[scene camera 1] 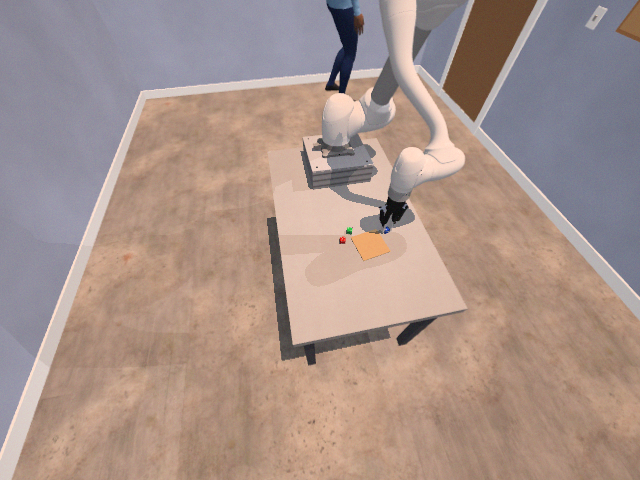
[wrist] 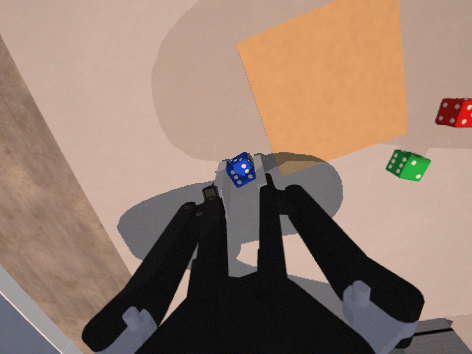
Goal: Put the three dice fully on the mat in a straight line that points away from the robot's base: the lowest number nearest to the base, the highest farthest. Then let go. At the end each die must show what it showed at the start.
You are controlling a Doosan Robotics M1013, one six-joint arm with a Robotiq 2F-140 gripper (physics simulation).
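Frame: origin at the arm's base, x ahead, y left, z up, level; millimetres.
Where they show: gripper, fingertip midpoint: [scene camera 1: 385,229] [wrist: 241,170]; arm's base at its link origin: [scene camera 1: 335,147].
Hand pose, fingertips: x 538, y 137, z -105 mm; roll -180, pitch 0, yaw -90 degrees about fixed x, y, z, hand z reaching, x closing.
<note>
Things, the pixels of their top centre, and the offset from my fingertips. Level surfaces: height alone.
- blue die at its top centre: [wrist: 241,174] [scene camera 1: 386,228] dy +0, dx +2, dz +15 mm
- orange square mat at its top centre: [wrist: 329,91] [scene camera 1: 370,244] dy -98, dx +63, dz -6 mm
- green die at its top centre: [wrist: 416,169] [scene camera 1: 349,229] dy -177, dx -26, dz +16 mm
- red die at its top centre: [scene camera 1: 342,238] dy -224, dx +23, dz +16 mm
- pale table at its surface level: dz -10 mm
The blue die [scene camera 1: 386,230] [wrist: 241,170] is between the fingertips of my gripper [scene camera 1: 386,226] [wrist: 241,170], which is shut on it, beside the near corner of the mat. I cannot tell whether the die still touches the table. The orange square mat [scene camera 1: 370,246] [wrist: 330,85] has no die on it. The green die [scene camera 1: 349,230] [wrist: 408,165] lies off the mat, with a bright face of two pips and a darker face of several. The red die [scene camera 1: 342,240] [wrist: 455,113] lies off the mat near the green one, cut by the wrist view's right edge; its visible faces carry several pips.
The pale table [scene camera 1: 330,310] [wrist: 110,115] carries the mat and dice. The robot's base block [scene camera 1: 341,178] stands at the table's far end in the scene view. The table's side edge runs left of the gripper in the wrist view. A person [scene camera 1: 344,46] stands beyond the table.
</note>
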